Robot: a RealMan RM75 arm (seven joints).
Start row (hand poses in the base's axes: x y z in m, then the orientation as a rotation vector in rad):
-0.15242, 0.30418, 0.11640, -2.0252, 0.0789, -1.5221
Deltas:
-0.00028, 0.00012, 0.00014, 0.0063, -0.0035, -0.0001
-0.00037, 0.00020, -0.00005, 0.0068, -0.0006, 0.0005
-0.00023, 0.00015, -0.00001, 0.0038, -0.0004, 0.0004
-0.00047, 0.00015, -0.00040, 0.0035, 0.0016, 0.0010
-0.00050, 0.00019, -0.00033, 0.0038, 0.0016, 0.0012
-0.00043, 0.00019, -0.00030, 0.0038, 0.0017, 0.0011
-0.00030, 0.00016, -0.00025, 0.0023, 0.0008, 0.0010
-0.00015, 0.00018, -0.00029, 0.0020, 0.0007, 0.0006
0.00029, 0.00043, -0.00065, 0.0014, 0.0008, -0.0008
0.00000, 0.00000, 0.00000, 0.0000, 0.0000, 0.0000
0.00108, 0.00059, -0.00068, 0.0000, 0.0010, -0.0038
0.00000, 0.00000, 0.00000, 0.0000, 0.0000, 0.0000
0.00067, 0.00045, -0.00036, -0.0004, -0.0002, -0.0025
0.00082, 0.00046, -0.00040, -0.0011, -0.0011, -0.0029
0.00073, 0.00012, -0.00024, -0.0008, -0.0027, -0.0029
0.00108, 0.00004, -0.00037, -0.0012, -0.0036, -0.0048
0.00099, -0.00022, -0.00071, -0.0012, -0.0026, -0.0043
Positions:
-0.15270, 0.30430, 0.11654, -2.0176, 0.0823, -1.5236
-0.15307, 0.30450, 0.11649, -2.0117, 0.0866, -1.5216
-0.15330, 0.30465, 0.11648, -2.0083, 0.0889, -1.5205
-0.15377, 0.30480, 0.11608, -2.0066, 0.0911, -1.5171
-0.15427, 0.30499, 0.11575, -2.0046, 0.0933, -1.5135
-0.15470, 0.30518, 0.11545, -2.0027, 0.0957, -1.5099
-0.15500, 0.30534, 0.11520, -2.0013, 0.0967, -1.5077
-0.15515, 0.30552, 0.11491, -2.0001, 0.0979, -1.5060
-0.15486, 0.30595, 0.11426, -1.9998, 0.1001, -1.5052
-0.15486, 0.30595, 0.11426, -1.9998, 0.1001, -1.5052
-0.15378, 0.30654, 0.11358, -2.0014, 0.1044, -1.5066
-0.15378, 0.30654, 0.11358, -2.0014, 0.1044, -1.5066
-0.15311, 0.30699, 0.11322, -2.0021, 0.1066, -1.5085
-0.15229, 0.30745, 0.11282, -2.0028, 0.1083, -1.5118
-0.15156, 0.30757, 0.11258, -2.0020, 0.1096, -1.5165
-0.15048, 0.30761, 0.11221, -2.0012, 0.1121, -1.5234
-0.14949, 0.30739, 0.11150, -2.0011, 0.1145, -1.5291

